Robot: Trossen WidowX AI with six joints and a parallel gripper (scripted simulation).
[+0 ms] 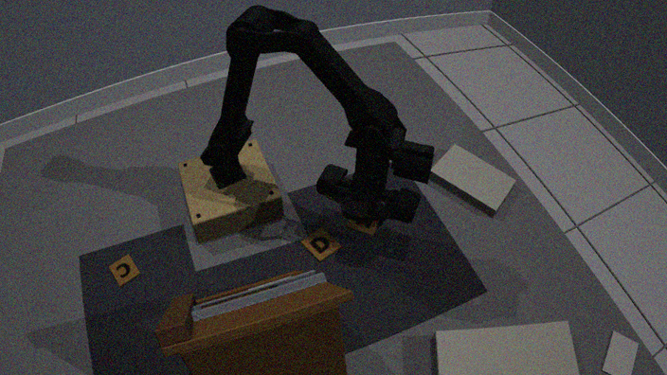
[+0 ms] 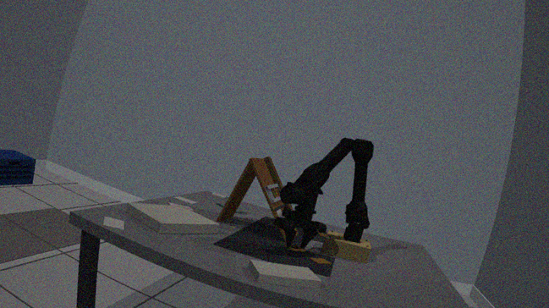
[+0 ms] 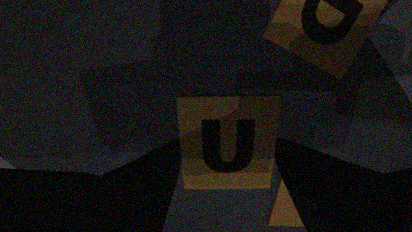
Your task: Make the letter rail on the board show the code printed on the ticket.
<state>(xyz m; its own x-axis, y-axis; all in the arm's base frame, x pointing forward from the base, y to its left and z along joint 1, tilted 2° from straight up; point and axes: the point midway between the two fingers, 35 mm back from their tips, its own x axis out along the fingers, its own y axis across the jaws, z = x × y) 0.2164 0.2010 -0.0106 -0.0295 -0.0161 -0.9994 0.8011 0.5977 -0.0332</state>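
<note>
Now: gripper tip 24 cm to the left of the white ticket, 8 cm short of it and 6 cm below it. The rest, counted from my gripper tip: pale slab 29 cm to the left, 2 cm ahead, 1 cm below; letter tile right at my gripper tip.
</note>
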